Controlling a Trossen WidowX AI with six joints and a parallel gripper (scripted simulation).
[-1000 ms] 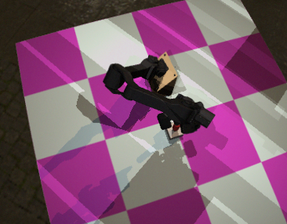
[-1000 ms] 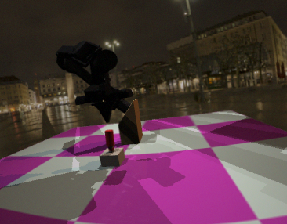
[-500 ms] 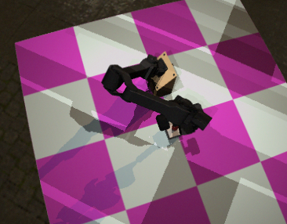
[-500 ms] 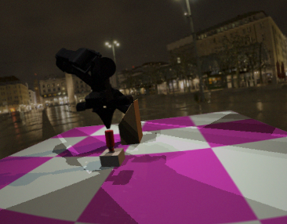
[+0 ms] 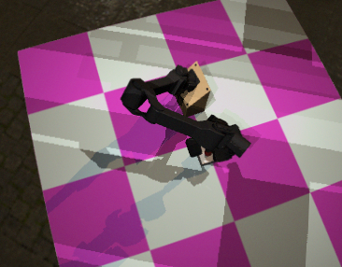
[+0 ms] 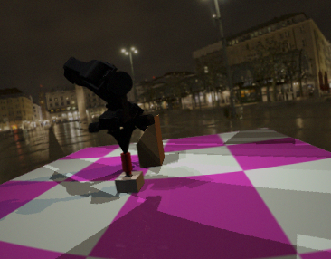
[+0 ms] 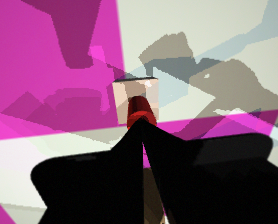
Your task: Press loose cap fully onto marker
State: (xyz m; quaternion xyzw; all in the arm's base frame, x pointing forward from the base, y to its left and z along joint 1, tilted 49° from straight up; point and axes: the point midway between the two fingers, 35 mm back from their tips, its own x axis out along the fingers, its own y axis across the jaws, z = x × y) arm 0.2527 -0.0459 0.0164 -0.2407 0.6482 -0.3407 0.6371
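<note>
My gripper tip is 30 mm above the red cap. The rest, counted from my gripper tip: holder block (90 mm below).
</note>
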